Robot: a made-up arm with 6 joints.
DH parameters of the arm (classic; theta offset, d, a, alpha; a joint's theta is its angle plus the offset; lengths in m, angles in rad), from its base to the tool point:
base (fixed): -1.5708 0.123 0 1.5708
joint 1: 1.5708 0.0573 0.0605 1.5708
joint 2: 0 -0.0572 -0.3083 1.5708
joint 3: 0 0.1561 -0.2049 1.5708
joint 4: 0 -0.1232 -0.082 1.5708
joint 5: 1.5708 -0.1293 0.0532 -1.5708
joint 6: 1.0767 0 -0.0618 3.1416
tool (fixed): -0.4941 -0.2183 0 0
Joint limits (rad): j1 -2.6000..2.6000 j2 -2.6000..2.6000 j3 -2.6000..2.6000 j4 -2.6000..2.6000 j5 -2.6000..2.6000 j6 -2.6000..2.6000
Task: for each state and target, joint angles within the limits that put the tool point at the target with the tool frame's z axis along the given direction. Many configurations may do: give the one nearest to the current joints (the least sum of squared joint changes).
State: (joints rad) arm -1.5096 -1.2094 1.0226 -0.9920 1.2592 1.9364
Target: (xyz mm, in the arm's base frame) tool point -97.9 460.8 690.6 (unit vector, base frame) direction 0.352 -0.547 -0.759
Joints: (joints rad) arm -1.7385 -0.8515 1.9280 -0.6294 1.0958 2.1464
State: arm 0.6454 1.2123 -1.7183 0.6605 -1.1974 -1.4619
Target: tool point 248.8 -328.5 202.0 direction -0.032 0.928 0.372
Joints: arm 0.1585 0.3637 -2.1597 0.3342 -1.0863 -2.0984
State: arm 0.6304 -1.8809 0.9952 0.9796 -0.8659 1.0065
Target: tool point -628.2 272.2 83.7 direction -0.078 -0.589 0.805
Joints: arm 0.9321 -2.1827 0.1428 0.4812 -1.4864 1.0593
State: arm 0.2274 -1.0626 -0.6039 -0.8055 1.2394 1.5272
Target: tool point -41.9 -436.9 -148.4 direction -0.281 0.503 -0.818
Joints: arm 0.2311 -0.7432 -0.5322 -0.7885 1.9367 1.5390
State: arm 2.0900 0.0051 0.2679 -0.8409 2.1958 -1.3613
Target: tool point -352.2 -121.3 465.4 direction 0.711 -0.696 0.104
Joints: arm 2.5978 -0.7961 0.7897 -1.2764 2.5959 -1.1775
